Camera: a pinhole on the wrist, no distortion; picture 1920 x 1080 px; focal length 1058.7 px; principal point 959.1 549.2 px. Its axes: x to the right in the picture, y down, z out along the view. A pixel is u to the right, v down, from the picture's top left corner.
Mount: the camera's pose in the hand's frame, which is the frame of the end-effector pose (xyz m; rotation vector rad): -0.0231 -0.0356 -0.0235 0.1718 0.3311 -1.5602
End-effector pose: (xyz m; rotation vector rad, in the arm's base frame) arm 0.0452 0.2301 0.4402 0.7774 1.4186 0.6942
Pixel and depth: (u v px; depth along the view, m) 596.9 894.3 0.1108
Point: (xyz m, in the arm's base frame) 0.1343 0.2251 0.3979
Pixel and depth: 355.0 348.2 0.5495
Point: 0.6487 0.1942 0.5481
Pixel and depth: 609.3 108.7 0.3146
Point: 0.3575 0.0932 0.4790
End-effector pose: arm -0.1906 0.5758 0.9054 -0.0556 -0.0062 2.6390
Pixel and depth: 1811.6 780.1 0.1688
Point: -0.1136 0.7799 0.9969
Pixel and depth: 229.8 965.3 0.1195
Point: -0.2303 0.5895 1.0142
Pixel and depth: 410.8 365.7 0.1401
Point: -0.1628 0.5709 1.0407
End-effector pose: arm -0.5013 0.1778 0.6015 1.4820 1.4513 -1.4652
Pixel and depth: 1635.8 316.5 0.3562
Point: -0.9002 0.0089 0.7126
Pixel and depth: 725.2 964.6 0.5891
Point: -0.8042 -0.2380 0.2567
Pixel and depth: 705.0 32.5 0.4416
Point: -0.6639 -0.2766 0.7046
